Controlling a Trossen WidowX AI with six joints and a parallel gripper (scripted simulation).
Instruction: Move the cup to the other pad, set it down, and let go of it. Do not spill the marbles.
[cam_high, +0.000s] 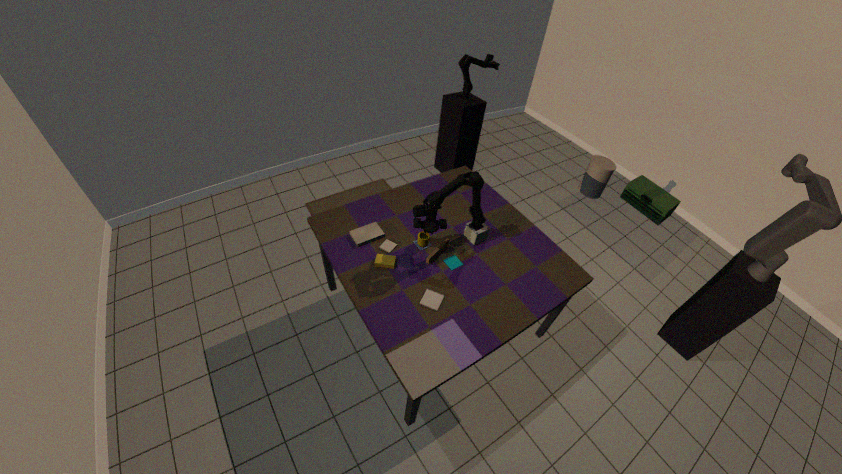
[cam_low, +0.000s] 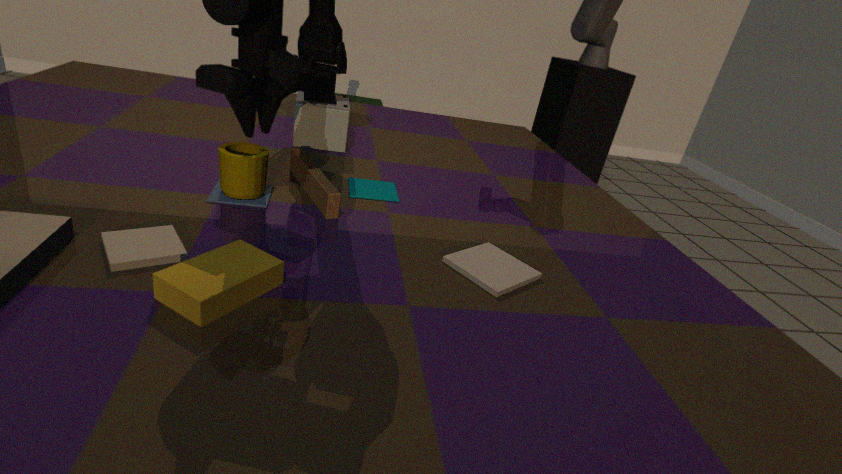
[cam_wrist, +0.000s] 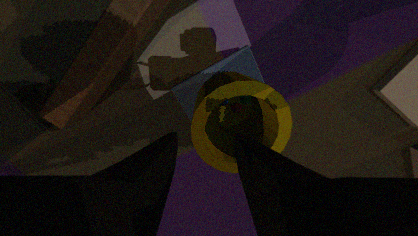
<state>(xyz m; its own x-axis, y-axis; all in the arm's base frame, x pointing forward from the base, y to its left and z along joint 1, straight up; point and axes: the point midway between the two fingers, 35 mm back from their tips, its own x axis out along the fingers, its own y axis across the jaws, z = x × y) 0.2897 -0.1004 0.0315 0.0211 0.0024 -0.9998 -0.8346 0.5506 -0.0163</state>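
The yellow cup is 6 cm below my gripper tip, 2 cm to the right of it and 2 cm ahead of it. From my gripper tip the other things lie so: yellow block: 29 cm ahead, 8 cm below, 1 cm to the right; then blue-grey pad: 10 cm below, 2 cm to the right, 2 cm ahead; then wooden bar: 9 cm to the left, 8 cm below, 1 cm behind.
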